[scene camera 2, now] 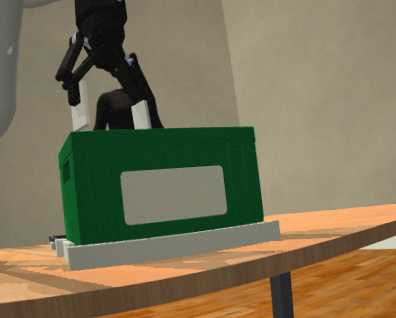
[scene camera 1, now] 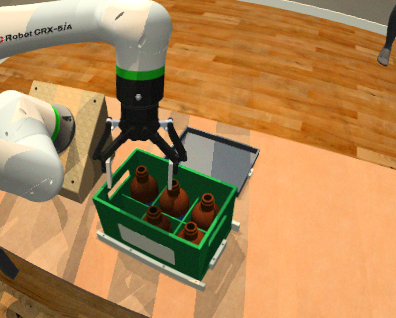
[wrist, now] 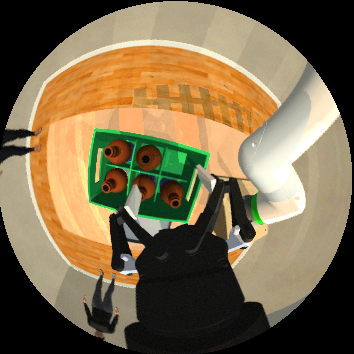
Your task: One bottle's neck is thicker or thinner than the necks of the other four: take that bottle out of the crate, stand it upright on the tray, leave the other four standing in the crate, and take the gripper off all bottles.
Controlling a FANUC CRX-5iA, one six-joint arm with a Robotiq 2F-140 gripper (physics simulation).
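Seen in the pictures: gripper, fingertip midpoint: (scene camera 1: 139,184) (wrist: 167,180); arm's base at its link origin: (scene camera 1: 54,129) (wrist: 248,211).
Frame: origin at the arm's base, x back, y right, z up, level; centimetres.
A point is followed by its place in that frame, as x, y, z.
The green crate (scene camera 1: 111,216) {-33.2, 14.9, -1.4} (scene camera 2: 242,175) {-52.8, 14.6, -4.8} (wrist: 92,167) {-54.9, 5.2, 1.2} holds five brown bottles standing in its compartments; the front left compartment in scene camera 1 is empty. The back left bottle (scene camera 1: 143,189) {-34.3, 3.3, -3.1} (wrist: 171,191) {-33.5, 2.7, -2.4} stands below and between the finger pads. Beside it are the back middle bottle (scene camera 1: 174,202) {-43.0, 3.1, -2.9} and back right bottle (scene camera 1: 205,214) {-51.1, 2.9, -2.5}. In front stand another bottle (scene camera 1: 156,220) {-43.1, 11.0, -0.5} and the front right bottle (scene camera 1: 191,235) {-51.9, 11.0, 0.0}. I cannot tell surely which neck differs. My gripper (scene camera 1: 140,177) {-36.3, 6.8, 3.3} (scene camera 2: 111,122) {-36.3, 6.8, 3.3} (wrist: 167,180) {-36.3, 6.8, 3.3} is wide open and empty, pads near rim height. The grey tray (scene camera 1: 230,162) {-45.0, -25.8, -14.5} lies behind the crate, with no bottle on it.
White strips (scene camera 1: 150,260) {-43.1, 15.5, -12.0} (scene camera 2: 175,245) {-40.7, 15.9, -13.4} edge the crate's base on the table (scene camera 1: 310,225) {-74.8, -15.2, -15.0}. The arm's wooden base block (scene camera 1: 87,170) {-14.2, 2.9, -7.3} stands left of the crate in scene camera 1. The crate's walls and dividers rise around the bottles.
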